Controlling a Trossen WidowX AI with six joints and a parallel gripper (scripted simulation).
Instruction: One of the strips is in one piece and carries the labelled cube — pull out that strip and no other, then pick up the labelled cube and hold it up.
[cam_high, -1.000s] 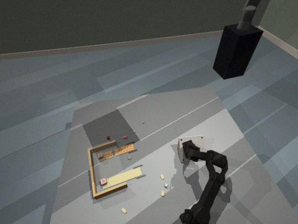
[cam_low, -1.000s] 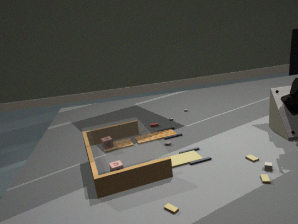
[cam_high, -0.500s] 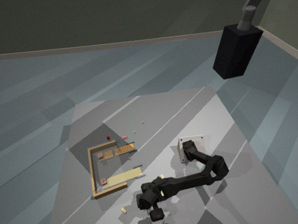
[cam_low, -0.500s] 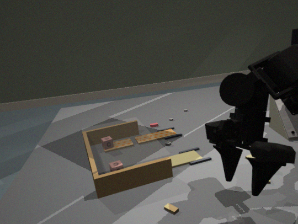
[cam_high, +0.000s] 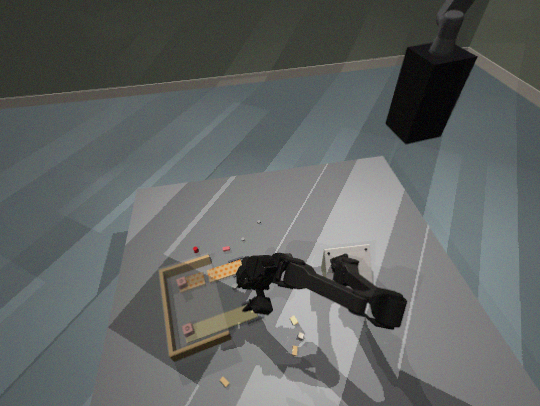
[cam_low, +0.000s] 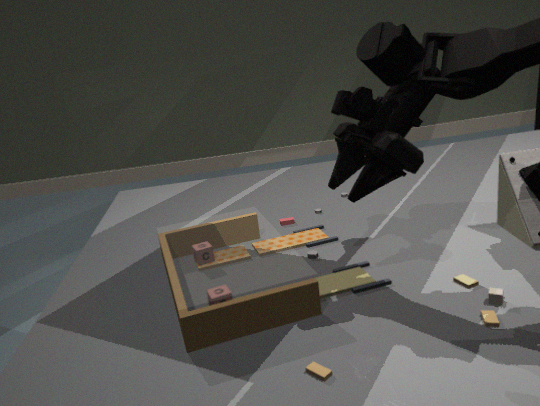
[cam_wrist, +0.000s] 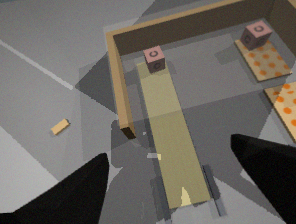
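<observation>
Right now the grey disc is 15 cm below my gripper tip, 13 cm to the right of it and 2 cm ahead of it. Also, from my gripper tip: white cube: 17 cm behind, 14 cm below, 12 cm to the left; pink block: 30 cm to the right, 15 cm below, 2 cm ahead.
</observation>
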